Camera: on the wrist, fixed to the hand. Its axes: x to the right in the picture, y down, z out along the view.
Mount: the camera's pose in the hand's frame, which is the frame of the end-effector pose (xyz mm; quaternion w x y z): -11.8 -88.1 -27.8 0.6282 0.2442 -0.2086 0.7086
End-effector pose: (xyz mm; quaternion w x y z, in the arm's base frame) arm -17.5 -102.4 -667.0 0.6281 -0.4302 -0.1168 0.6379
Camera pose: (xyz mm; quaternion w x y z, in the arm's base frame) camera 61.7 -107.7 -618.3 0.0232 -0.0666 0.2562 0.9640
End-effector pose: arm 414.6 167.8 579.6 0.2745 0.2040 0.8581 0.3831
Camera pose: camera 393.9 91.1 531.0 0.0302 0.8832 0.4308 0.1831
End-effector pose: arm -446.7 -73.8 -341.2 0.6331 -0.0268 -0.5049 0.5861
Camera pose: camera -362.7 -94.8 -306.8 0.1164 0.0978 0.2871 -0.9458
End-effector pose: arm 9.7 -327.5 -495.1 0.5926 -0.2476 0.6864 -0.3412
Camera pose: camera -21.2 -370.6 -418.6 0.8177 0.4044 0.3997 0.0896
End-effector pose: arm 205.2 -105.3 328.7 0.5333 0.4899 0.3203 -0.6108
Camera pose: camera 126.7 -56.0 319.5 0.7150 0.5375 -0.4063 -0.1862
